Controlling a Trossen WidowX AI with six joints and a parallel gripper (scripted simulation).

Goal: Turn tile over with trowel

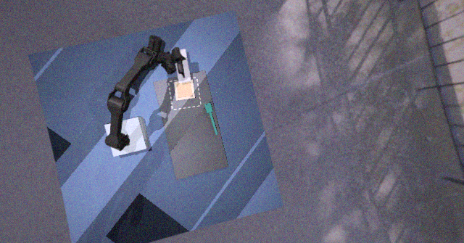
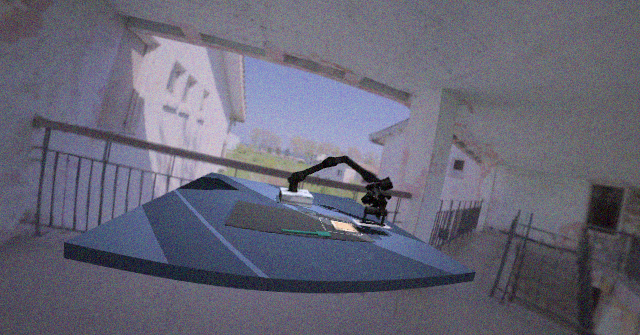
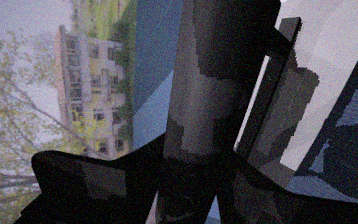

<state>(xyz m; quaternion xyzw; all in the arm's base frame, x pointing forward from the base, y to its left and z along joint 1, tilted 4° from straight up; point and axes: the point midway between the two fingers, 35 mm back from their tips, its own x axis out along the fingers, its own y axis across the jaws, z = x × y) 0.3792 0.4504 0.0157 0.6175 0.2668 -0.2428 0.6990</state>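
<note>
Right now the teal trowel is 12 cm ahead of my gripper tip, 35 cm to the right of it and 8 cm below it. The rest, counted from my gripper tip: tile 3 cm behind, 17 cm to the right, 8 cm below; grey mat 1 cm behind, 39 cm to the right, 11 cm below.
</note>
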